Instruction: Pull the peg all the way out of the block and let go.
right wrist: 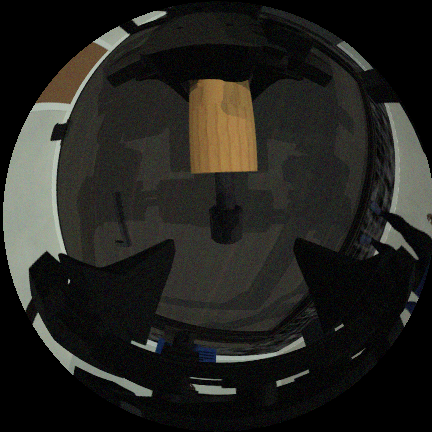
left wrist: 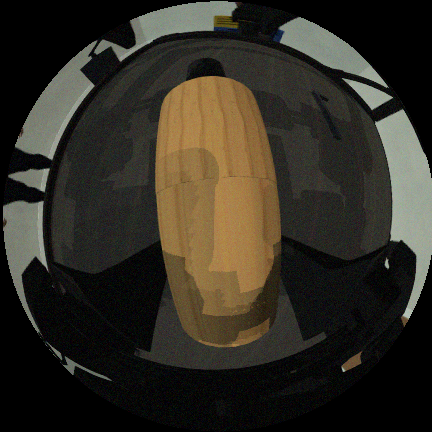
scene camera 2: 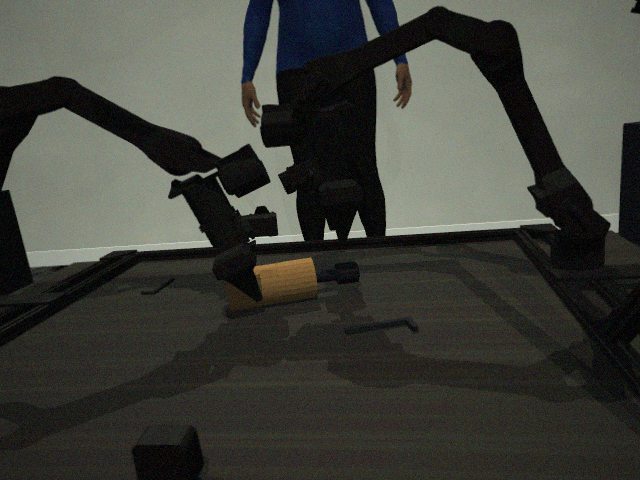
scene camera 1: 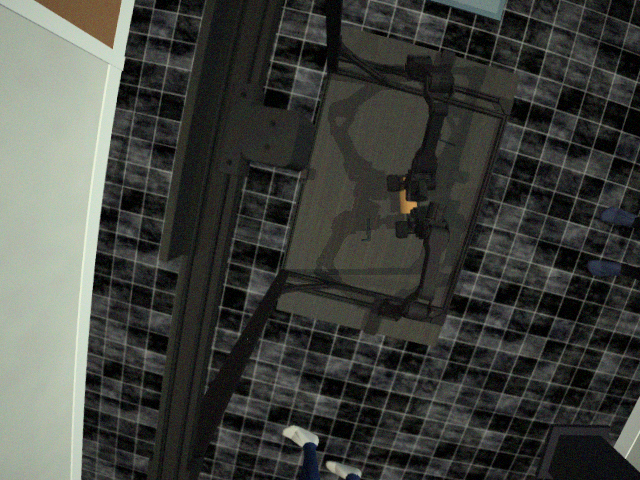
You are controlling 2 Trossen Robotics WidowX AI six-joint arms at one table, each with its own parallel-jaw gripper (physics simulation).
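The orange wooden block lies on its side on the dark table. The black peg sticks out of its end on the right gripper's side, with a thin shaft and a thicker head. My left gripper is shut on the block, one finger against each side, near the end away from the peg. My right gripper is open and empty, above the peg's head. How deep the peg sits inside the block is hidden.
A dark L-shaped key lies on the table beside the block. A smaller one lies at the back left in scene camera 2. A dark box stands at that view's bottom edge.
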